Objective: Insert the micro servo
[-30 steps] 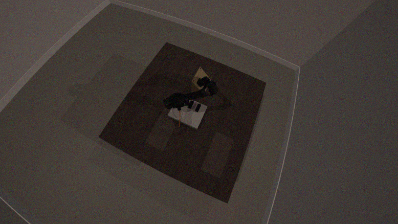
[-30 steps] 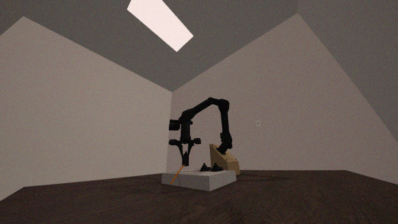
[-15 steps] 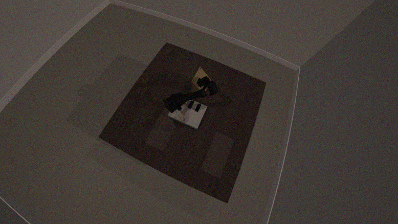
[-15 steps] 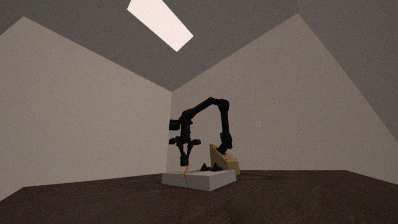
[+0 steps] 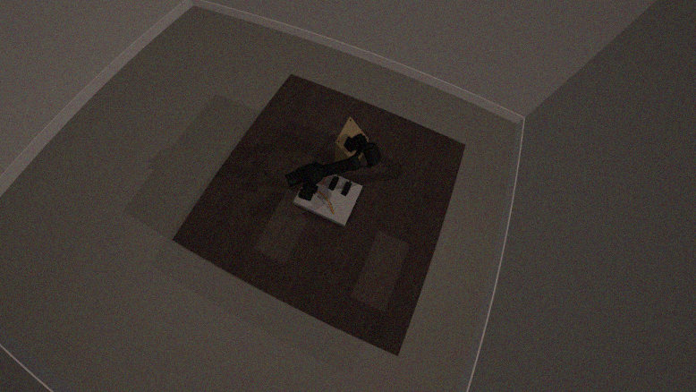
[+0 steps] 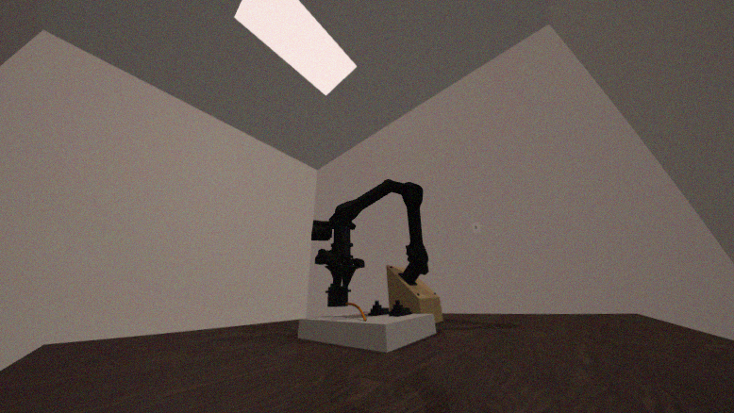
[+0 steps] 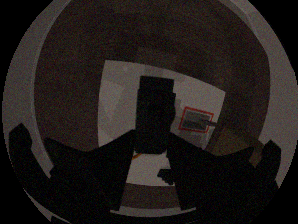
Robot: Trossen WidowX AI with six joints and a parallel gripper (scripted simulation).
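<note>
Now: the robot deck 10 cm below my gripper tip, 7 cm to the left of it and 1 cm ahead of it.
</note>
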